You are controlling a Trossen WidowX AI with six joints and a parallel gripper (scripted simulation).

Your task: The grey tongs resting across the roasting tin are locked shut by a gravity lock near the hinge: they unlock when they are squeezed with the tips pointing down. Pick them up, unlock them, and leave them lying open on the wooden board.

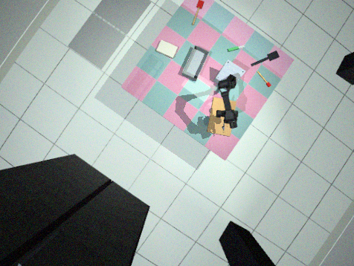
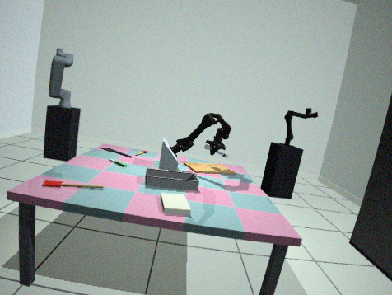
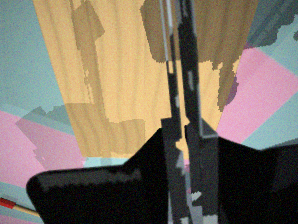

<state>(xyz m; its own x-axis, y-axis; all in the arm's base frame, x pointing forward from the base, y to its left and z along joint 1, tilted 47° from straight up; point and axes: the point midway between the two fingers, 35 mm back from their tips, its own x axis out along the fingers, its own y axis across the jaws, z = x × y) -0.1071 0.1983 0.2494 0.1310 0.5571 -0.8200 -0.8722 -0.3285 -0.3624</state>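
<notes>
My gripper tip is 30 mm past the wooden board, 10 mm to the right of it and 110 mm above it. Round my gripper tip: black spatula: 130 mm behind, 770 mm to the right, 120 mm below; then grey roasting tin: 470 mm ahead, 310 mm to the right, 90 mm below; then red-tipped tool: 240 mm behind, 550 mm to the right, 120 mm below.
</notes>
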